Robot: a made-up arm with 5 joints. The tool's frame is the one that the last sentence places.
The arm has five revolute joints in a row. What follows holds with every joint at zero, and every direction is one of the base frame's. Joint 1 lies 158 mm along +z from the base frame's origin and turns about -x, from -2.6 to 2.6 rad. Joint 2 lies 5 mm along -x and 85 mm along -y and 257 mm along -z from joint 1 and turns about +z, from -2.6 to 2.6 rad. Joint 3 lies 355 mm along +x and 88 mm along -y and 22 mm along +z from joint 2 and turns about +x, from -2.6 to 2.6 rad. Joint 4 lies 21 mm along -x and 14 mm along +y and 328 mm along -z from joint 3 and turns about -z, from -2.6 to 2.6 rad. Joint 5 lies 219 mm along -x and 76 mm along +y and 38 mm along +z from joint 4 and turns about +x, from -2.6 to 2.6 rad. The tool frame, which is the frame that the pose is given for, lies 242 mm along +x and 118 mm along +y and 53 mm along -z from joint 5; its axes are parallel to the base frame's.
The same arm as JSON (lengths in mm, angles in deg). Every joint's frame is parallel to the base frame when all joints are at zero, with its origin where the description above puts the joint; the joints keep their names.
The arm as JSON. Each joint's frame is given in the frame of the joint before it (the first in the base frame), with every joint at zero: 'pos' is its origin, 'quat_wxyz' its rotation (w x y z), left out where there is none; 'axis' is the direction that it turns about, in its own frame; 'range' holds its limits. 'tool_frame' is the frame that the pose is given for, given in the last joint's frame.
{"length_unit": "mm", "angle_unit": "deg", "joints": [{"joint": "joint 1", "pos": [0.0, 0.0, 158.0], "axis": [-1.0, 0.0, 0.0], "range": [-148.97, 148.97]}, {"joint": "joint 2", "pos": [-5.0, -85.0, -257.0], "axis": [0.0, 0.0, 1.0], "range": [-148.97, 148.97]}, {"joint": "joint 3", "pos": [355.0, -88.0, 22.0], "axis": [1.0, 0.0, 0.0], "range": [-148.97, 148.97]}, {"joint": "joint 4", "pos": [-21.0, 14.0, -328.0], "axis": [0.0, 0.0, -1.0], "range": [-148.97, 148.97]}, {"joint": "joint 5", "pos": [-219.0, 76.0, 38.0], "axis": [1.0, 0.0, 0.0], "range": [-148.97, 148.97]}], "tool_frame": {"pos": [242.0, 118.0, -53.0]}}
